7 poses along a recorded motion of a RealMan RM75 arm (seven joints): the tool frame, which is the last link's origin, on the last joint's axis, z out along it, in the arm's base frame.
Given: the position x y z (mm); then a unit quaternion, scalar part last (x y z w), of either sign.
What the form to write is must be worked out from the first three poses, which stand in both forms.
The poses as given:
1: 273 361 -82 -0.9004 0.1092 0.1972 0.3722
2: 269 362 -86 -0.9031 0.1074 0.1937 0.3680
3: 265 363 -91 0.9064 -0.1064 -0.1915 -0.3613
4: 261 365 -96 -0.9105 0.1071 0.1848 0.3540
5: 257 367 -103 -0.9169 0.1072 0.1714 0.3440
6: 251 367 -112 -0.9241 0.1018 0.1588 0.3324
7: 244 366 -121 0.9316 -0.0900 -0.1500 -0.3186
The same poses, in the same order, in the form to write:
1: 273 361 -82 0.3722 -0.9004 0.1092 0.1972
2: 269 362 -86 0.3680 -0.9031 0.1074 0.1937
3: 265 363 -91 0.3613 -0.9064 0.1064 0.1915
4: 261 365 -96 0.3540 -0.9105 0.1071 0.1848
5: 257 367 -103 0.3440 -0.9169 0.1072 0.1714
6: 251 367 -112 0.3324 -0.9241 0.1018 0.1588
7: 244 366 -121 0.3186 -0.9316 0.0900 0.1500
